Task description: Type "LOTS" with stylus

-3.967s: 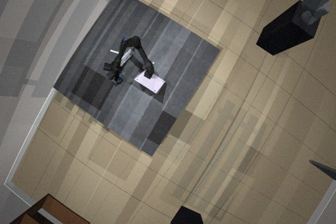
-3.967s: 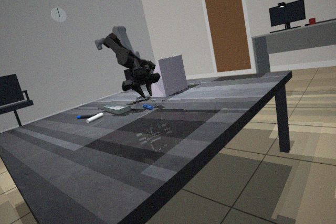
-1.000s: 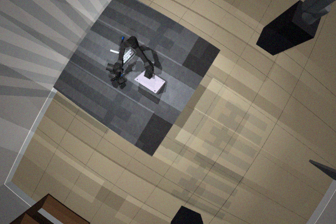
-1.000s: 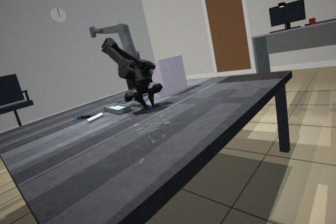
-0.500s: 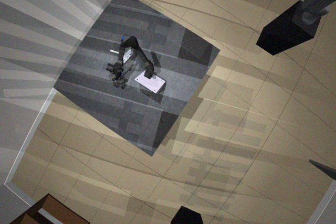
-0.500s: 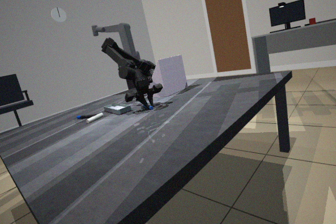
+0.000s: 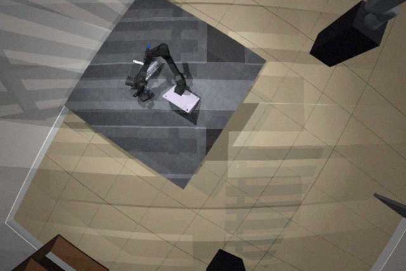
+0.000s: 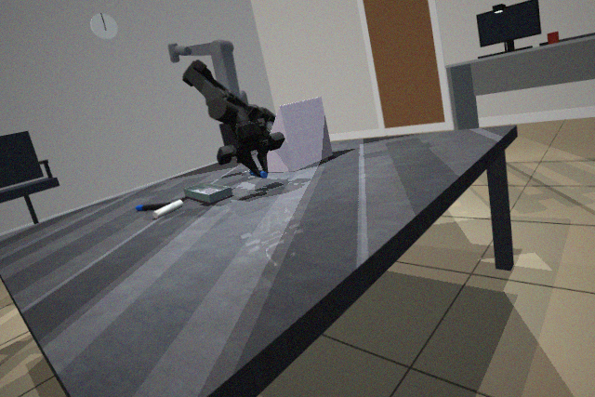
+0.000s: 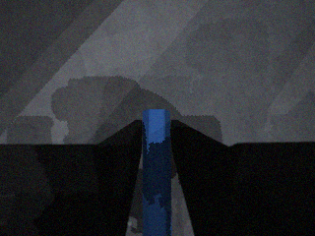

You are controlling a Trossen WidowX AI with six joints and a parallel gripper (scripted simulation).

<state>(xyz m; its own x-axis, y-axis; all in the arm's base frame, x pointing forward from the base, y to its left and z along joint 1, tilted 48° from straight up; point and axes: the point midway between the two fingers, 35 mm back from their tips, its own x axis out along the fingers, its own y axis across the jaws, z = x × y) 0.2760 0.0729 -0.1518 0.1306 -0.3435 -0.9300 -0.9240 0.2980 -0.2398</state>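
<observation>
My gripper tip is 3 cm past the blue hexagonal stylus and 6 cm to the left of it. From my gripper tip the other things lie so: blue-tipped dark pen 16 cm ahead, 38 cm to the right, 4 cm below; white cylinder 16 cm ahead, 24 cm to the right, 4 cm below.
</observation>
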